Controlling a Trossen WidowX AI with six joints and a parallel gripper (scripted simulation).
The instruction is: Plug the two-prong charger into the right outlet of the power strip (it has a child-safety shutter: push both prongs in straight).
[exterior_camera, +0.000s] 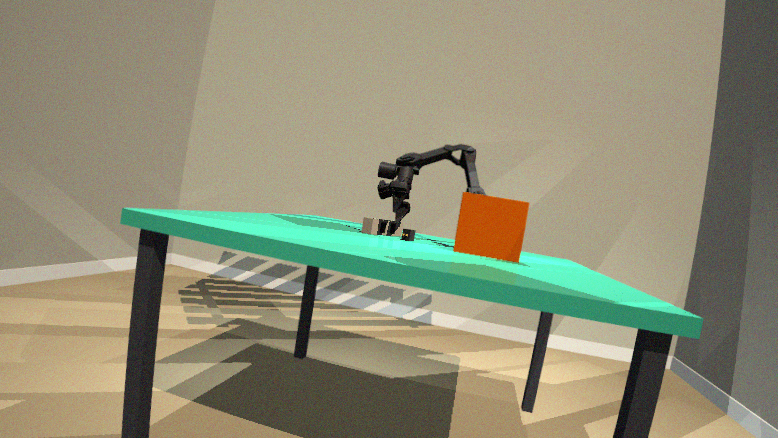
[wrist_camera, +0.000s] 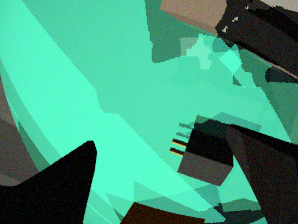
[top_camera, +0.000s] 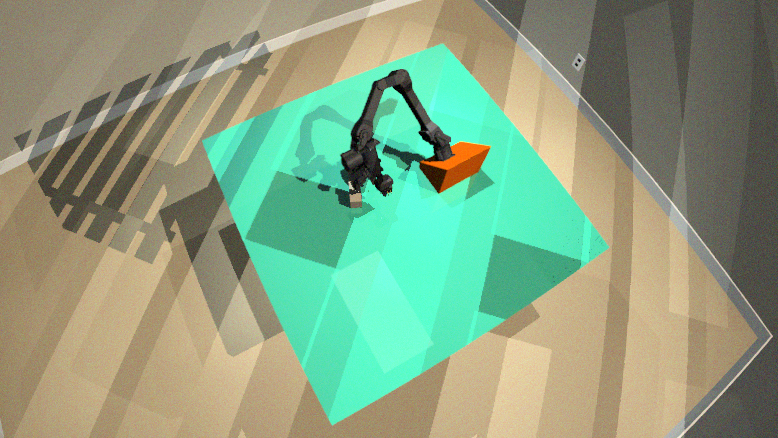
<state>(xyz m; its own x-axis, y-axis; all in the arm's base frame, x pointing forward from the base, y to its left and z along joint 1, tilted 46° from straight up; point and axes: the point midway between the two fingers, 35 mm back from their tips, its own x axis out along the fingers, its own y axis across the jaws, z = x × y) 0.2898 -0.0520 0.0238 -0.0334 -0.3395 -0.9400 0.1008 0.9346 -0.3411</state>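
My gripper tip is now 5 cm past the dark two-prong charger, 5 cm above it and 1 cm to the left of it.
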